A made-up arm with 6 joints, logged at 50 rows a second.
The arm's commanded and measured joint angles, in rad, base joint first. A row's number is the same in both.
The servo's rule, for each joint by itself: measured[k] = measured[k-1] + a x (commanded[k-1-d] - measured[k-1]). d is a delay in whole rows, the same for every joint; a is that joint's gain. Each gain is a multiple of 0.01, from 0.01 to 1. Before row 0 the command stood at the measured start. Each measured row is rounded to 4 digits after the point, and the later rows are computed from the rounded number. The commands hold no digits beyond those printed.
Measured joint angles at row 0: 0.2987, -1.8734, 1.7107, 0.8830, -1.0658, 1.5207
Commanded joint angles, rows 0 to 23: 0.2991, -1.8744, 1.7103, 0.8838, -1.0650, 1.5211; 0.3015, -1.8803, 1.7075, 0.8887, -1.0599, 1.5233; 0.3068, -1.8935, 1.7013, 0.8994, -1.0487, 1.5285; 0.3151, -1.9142, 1.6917, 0.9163, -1.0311, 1.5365; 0.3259, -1.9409, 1.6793, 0.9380, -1.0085, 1.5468; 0.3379, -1.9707, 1.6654, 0.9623, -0.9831, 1.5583; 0.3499, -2.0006, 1.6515, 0.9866, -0.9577, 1.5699; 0.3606, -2.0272, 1.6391, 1.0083, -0.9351, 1.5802; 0.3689, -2.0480, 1.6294, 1.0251, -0.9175, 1.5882; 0.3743, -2.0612, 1.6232, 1.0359, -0.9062, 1.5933; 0.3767, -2.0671, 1.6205, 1.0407, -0.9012, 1.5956; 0.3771, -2.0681, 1.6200, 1.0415, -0.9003, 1.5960; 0.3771, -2.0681, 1.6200, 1.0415, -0.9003, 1.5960; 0.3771, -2.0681, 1.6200, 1.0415, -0.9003, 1.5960; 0.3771, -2.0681, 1.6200, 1.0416, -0.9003, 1.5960; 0.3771, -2.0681, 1.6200, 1.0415, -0.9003, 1.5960; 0.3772, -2.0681, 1.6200, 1.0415, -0.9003, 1.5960; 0.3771, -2.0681, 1.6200, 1.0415, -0.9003, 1.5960; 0.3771, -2.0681, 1.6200, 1.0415, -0.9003, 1.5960; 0.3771, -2.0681, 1.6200, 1.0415, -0.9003, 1.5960; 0.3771, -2.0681, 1.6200, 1.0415, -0.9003, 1.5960; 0.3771, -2.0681, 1.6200, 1.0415, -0.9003, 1.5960; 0.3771, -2.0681, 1.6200, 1.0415, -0.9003, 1.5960; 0.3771, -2.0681, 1.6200, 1.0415, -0.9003, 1.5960
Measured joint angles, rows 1 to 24: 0.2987, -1.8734, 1.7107, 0.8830, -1.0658, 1.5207; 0.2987, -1.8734, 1.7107, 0.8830, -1.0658, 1.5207; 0.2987, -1.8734, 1.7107, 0.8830, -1.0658, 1.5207; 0.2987, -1.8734, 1.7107, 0.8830, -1.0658, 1.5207; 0.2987, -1.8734, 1.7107, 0.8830, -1.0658, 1.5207; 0.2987, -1.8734, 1.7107, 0.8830, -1.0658, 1.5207; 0.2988, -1.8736, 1.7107, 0.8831, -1.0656, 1.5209; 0.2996, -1.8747, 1.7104, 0.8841, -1.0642, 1.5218; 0.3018, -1.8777, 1.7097, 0.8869, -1.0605, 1.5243; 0.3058, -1.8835, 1.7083, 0.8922, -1.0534, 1.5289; 0.3118, -1.8927, 1.7060, 0.9004, -1.0426, 1.5357; 0.3196, -1.9052, 1.7028, 0.9115, -1.0283, 1.5443; 0.3287, -1.9205, 1.6987, 0.9250, -1.0114, 1.5540; 0.3383, -1.9376, 1.6939, 0.9400, -0.9931, 1.5640; 0.3475, -1.9553, 1.6887, 0.9553, -0.9750, 1.5732; 0.3555, -1.9722, 1.6835, 0.9698, -0.9585, 1.5808; 0.3619, -1.9874, 1.6785, 0.9826, -0.9447, 1.5864; 0.3665, -2.0003, 1.6738, 0.9932, -0.9340, 1.5900; 0.3697, -2.0111, 1.6695, 1.0019, -0.9259, 1.5923; 0.3719, -2.0202, 1.6655, 1.0090, -0.9198, 1.5937; 0.3735, -2.0279, 1.6619, 1.0149, -0.9151, 1.5946; 0.3746, -2.0343, 1.6585, 1.0197, -0.9115, 1.5951; 0.3754, -2.0397, 1.6554, 1.0236, -0.9088, 1.5954; 0.3759, -2.0442, 1.6526, 1.0268, -0.9068, 1.5956
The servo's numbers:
d 6
a 0.30 0.16 0.08 0.18 0.24 0.38

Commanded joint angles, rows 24 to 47: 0.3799, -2.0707, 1.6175, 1.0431, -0.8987, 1.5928; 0.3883, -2.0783, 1.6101, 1.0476, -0.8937, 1.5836; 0.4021, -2.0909, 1.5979, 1.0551, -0.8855, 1.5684; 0.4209, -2.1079, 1.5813, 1.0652, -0.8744, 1.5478; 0.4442, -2.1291, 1.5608, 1.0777, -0.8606, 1.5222; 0.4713, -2.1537, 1.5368, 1.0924, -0.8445, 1.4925; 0.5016, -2.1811, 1.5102, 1.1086, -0.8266, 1.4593; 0.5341, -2.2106, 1.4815, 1.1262, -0.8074, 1.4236; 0.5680, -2.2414, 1.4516, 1.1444, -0.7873, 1.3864; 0.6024, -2.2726, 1.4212, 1.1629, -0.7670, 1.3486; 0.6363, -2.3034, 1.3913, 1.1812, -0.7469, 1.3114; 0.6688, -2.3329, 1.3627, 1.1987, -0.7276, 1.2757; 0.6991, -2.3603, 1.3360, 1.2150, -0.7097, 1.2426; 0.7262, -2.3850, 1.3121, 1.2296, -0.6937, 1.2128; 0.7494, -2.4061, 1.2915, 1.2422, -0.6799, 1.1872; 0.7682, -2.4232, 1.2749, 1.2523, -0.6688, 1.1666; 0.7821, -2.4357, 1.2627, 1.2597, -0.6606, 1.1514; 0.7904, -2.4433, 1.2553, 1.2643, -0.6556, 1.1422; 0.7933, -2.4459, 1.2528, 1.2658, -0.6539, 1.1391; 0.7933, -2.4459, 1.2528, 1.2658, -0.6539, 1.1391; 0.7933, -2.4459, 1.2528, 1.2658, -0.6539, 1.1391; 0.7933, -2.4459, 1.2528, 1.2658, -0.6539, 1.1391; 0.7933, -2.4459, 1.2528, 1.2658, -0.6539, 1.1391; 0.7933, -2.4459, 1.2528, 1.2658, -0.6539, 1.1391
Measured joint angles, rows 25 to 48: 0.3763, -2.0480, 1.6500, 1.0294, -0.9052, 1.5958; 0.3765, -2.0512, 1.6476, 1.0316, -0.9040, 1.5959; 0.3767, -2.0539, 1.6454, 1.0334, -0.9031, 1.5959; 0.3768, -2.0562, 1.6434, 1.0349, -0.9024, 1.5959; 0.3769, -2.0581, 1.6415, 1.0361, -0.9019, 1.5959; 0.3770, -2.0597, 1.6398, 1.0371, -0.9015, 1.5959; 0.3779, -2.0615, 1.6380, 1.0382, -0.9008, 1.5947; 0.3810, -2.0642, 1.6358, 1.0399, -0.8991, 1.5905; 0.3873, -2.0685, 1.6328, 1.0426, -0.8958, 1.5821; 0.3974, -2.0748, 1.6287, 1.0467, -0.8907, 1.5691; 0.4114, -2.0835, 1.6233, 1.0523, -0.8835, 1.5513; 0.4294, -2.0947, 1.6164, 1.0595, -0.8741, 1.5290; 0.4511, -2.1085, 1.6079, 1.0683, -0.8627, 1.5025; 0.4760, -2.1248, 1.5978, 1.0787, -0.8494, 1.4725; 0.5036, -2.1435, 1.5861, 1.0905, -0.8345, 1.4398; 0.5332, -2.1642, 1.5729, 1.1035, -0.8183, 1.4051; 0.5641, -2.1865, 1.5584, 1.1175, -0.8012, 1.3695; 0.5955, -2.2099, 1.5427, 1.1321, -0.7835, 1.3339; 0.6266, -2.2340, 1.5262, 1.1470, -0.7658, 1.2992; 0.6565, -2.2582, 1.5091, 1.1619, -0.7485, 1.2664; 0.6844, -2.2819, 1.4917, 1.1764, -0.7320, 1.2363; 0.7095, -2.3045, 1.4744, 1.1901, -0.7168, 1.2098; 0.7313, -2.3255, 1.4575, 1.2026, -0.7033, 1.1876; 0.7490, -2.3443, 1.4413, 1.2137, -0.6919, 1.1703
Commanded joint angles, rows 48 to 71: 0.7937, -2.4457, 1.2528, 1.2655, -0.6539, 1.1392; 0.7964, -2.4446, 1.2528, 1.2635, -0.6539, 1.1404; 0.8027, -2.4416, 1.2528, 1.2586, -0.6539, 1.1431; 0.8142, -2.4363, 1.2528, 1.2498, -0.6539, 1.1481; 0.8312, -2.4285, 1.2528, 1.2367, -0.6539, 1.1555; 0.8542, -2.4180, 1.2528, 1.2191, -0.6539, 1.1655; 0.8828, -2.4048, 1.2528, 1.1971, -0.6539, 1.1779; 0.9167, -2.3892, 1.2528, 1.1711, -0.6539, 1.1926; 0.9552, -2.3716, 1.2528, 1.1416, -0.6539, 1.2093; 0.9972, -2.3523, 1.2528, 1.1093, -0.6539, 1.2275; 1.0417, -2.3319, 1.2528, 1.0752, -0.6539, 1.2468; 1.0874, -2.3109, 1.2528, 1.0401, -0.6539, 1.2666; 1.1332, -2.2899, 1.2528, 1.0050, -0.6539, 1.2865; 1.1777, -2.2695, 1.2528, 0.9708, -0.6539, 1.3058; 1.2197, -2.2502, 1.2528, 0.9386, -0.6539, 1.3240; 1.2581, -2.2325, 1.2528, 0.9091, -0.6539, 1.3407; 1.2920, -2.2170, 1.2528, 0.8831, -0.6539, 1.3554; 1.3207, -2.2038, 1.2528, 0.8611, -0.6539, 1.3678; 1.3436, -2.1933, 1.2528, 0.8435, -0.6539, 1.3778; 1.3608, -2.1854, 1.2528, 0.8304, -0.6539, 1.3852; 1.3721, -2.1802, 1.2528, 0.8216, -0.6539, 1.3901; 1.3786, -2.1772, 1.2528, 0.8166, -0.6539, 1.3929; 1.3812, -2.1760, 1.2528, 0.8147, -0.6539, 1.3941; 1.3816, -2.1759, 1.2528, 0.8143, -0.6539, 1.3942
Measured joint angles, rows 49 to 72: 0.7623, -2.3606, 1.4262, 1.2231, -0.6828, 1.1584; 0.7716, -2.3742, 1.4123, 1.2308, -0.6759, 1.1511; 0.7781, -2.3857, 1.3995, 1.2371, -0.6706, 1.1465; 0.7827, -2.3953, 1.3878, 1.2423, -0.6666, 1.1437; 0.7859, -2.4034, 1.3770, 1.2465, -0.6636, 1.1420; 0.7881, -2.4102, 1.3671, 1.2500, -0.6613, 1.1409; 0.7898, -2.4159, 1.3580, 1.2528, -0.6595, 1.1403; 0.7918, -2.4205, 1.3496, 1.2547, -0.6582, 1.1403; 0.7951, -2.4239, 1.3419, 1.2554, -0.6572, 1.1414; 0.8008, -2.4259, 1.3348, 1.2544, -0.6564, 1.1439; 0.8099, -2.4263, 1.3282, 1.2512, -0.6558, 1.1483; 0.8232, -2.4250, 1.3222, 1.2454, -0.6553, 1.1548; 0.8411, -2.4218, 1.3166, 1.2367, -0.6550, 1.1636; 0.8638, -2.4166, 1.3115, 1.2249, -0.6547, 1.1746; 0.8912, -2.4094, 1.3068, 1.2099, -0.6545, 1.1878; 0.9230, -2.4003, 1.3025, 1.1918, -0.6544, 1.2029; 0.9586, -2.3894, 1.2985, 1.1708, -0.6543, 1.2196; 0.9972, -2.3768, 1.2948, 1.1473, -0.6542, 1.2375; 1.0380, -2.3629, 1.2914, 1.1217, -0.6541, 1.2561; 1.0799, -2.3480, 1.2883, 1.0945, -0.6541, 1.2750; 1.1218, -2.3324, 1.2855, 1.0664, -0.6541, 1.2936; 1.1627, -2.3164, 1.2829, 1.0381, -0.6541, 1.3115; 1.2015, -2.3005, 1.2805, 1.0102, -0.6541, 1.3282; 1.2373, -2.2850, 1.2783, 0.9834, -0.6541, 1.3432
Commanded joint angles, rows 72 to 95: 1.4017, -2.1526, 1.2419, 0.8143, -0.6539, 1.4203; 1.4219, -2.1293, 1.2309, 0.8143, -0.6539, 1.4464; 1.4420, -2.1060, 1.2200, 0.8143, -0.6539, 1.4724; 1.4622, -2.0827, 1.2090, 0.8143, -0.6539, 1.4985; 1.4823, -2.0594, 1.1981, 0.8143, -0.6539, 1.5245; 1.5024, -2.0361, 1.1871, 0.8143, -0.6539, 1.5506; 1.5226, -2.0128, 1.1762, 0.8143, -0.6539, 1.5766; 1.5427, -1.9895, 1.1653, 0.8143, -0.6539, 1.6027; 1.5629, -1.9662, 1.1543, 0.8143, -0.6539, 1.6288; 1.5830, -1.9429, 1.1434, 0.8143, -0.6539, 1.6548; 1.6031, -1.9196, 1.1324, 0.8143, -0.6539, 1.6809; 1.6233, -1.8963, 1.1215, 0.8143, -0.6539, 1.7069; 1.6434, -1.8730, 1.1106, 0.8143, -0.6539, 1.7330; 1.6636, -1.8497, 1.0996, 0.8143, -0.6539, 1.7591; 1.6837, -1.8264, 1.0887, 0.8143, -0.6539, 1.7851; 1.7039, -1.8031, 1.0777, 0.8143, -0.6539, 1.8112; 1.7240, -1.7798, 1.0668, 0.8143, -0.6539, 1.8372; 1.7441, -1.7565, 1.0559, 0.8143, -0.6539, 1.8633; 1.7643, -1.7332, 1.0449, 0.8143, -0.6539, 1.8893; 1.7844, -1.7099, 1.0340, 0.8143, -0.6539, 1.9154; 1.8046, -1.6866, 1.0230, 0.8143, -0.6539, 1.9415; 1.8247, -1.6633, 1.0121, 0.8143, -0.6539, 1.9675; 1.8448, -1.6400, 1.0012, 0.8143, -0.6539, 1.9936; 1.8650, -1.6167, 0.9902, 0.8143, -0.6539, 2.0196
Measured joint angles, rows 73 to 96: 1.2692, -2.2703, 1.2763, 0.9582, -0.6541, 1.3563; 1.2967, -2.2567, 1.2744, 0.9352, -0.6541, 1.3673; 1.3193, -2.2445, 1.2727, 0.9148, -0.6541, 1.3760; 1.3371, -2.2337, 1.2711, 0.8971, -0.6541, 1.3824; 1.3503, -2.2245, 1.2696, 0.8823, -0.6541, 1.3868; 1.3597, -2.2167, 1.2683, 0.8701, -0.6541, 1.3896; 1.3723, -2.2064, 1.2662, 0.8601, -0.6541, 1.4013; 1.3872, -2.1941, 1.2634, 0.8519, -0.6541, 1.4184; 1.4036, -2.1800, 1.2599, 0.8451, -0.6541, 1.4389; 1.4212, -2.1644, 1.2558, 0.8396, -0.6541, 1.4615; 1.4395, -2.1476, 1.2512, 0.8350, -0.6541, 1.4854; 1.4584, -2.1298, 1.2461, 0.8313, -0.6541, 1.5102; 1.4777, -2.1111, 1.2405, 0.8282, -0.6541, 1.5354; 1.4972, -2.0916, 1.2345, 0.8257, -0.6541, 1.5610; 1.5169, -2.0715, 1.2281, 0.8236, -0.6541, 1.5868; 1.5367, -2.0509, 1.2213, 0.8219, -0.6541, 1.6126; 1.5566, -2.0299, 1.2142, 0.8205, -0.6541, 1.6386; 1.5766, -2.0085, 1.2068, 0.8194, -0.6541, 1.6646; 1.5966, -1.9868, 1.1991, 0.8185, -0.6541, 1.6906; 1.6167, -1.9649, 1.1911, 0.8177, -0.6541, 1.7166; 1.6368, -1.9427, 1.1829, 0.8171, -0.6541, 1.7426; 1.6569, -1.9204, 1.1745, 0.8166, -0.6541, 1.7687; 1.6770, -1.8979, 1.1659, 0.8162, -0.6541, 1.7947; 1.6971, -1.8753, 1.1571, 0.8159, -0.6541, 1.8208
